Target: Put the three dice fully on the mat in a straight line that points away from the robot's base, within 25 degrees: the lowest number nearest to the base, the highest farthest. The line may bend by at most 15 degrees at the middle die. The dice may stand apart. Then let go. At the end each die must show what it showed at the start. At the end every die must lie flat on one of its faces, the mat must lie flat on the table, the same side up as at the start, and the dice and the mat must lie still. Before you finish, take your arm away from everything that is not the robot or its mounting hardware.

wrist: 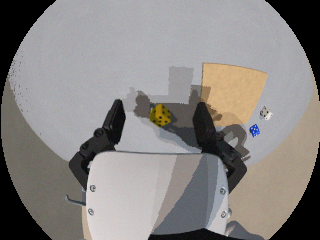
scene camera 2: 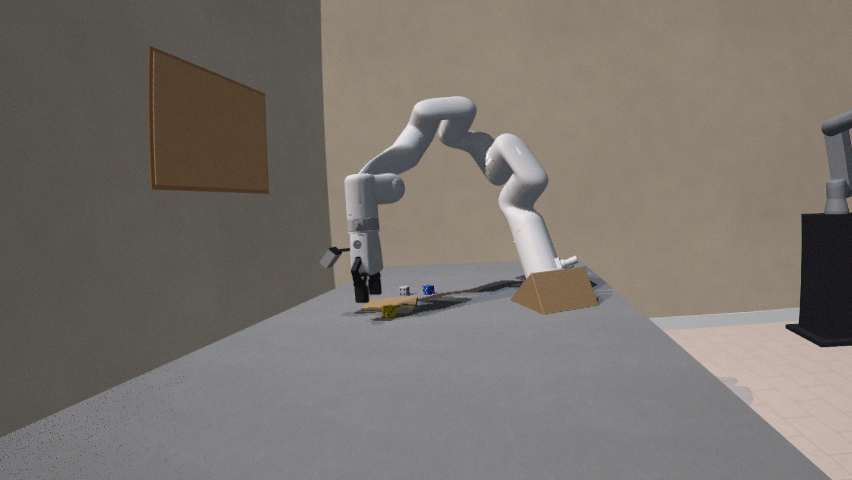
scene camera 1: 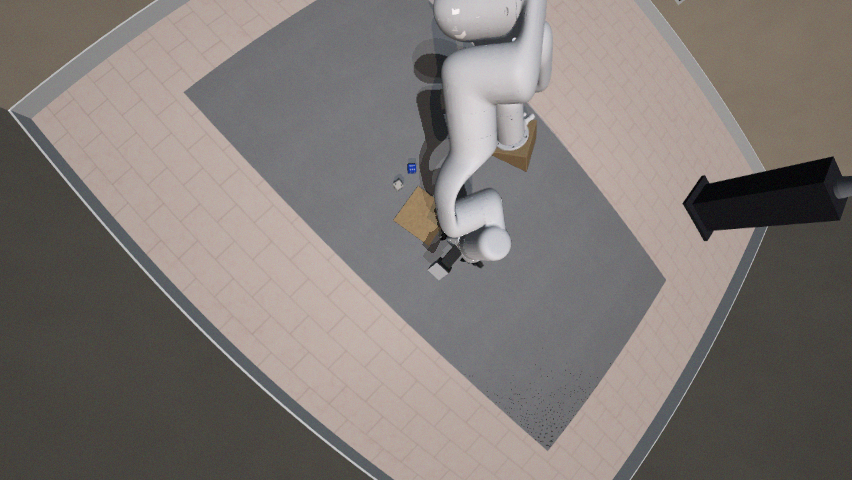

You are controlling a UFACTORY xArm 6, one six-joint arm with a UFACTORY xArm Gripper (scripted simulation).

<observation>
my gripper: wrist; scene camera 2; scene camera 1 453, 246
same spot on my gripper: (wrist: 111, 131) = (scene camera 2: 355, 286)
</observation>
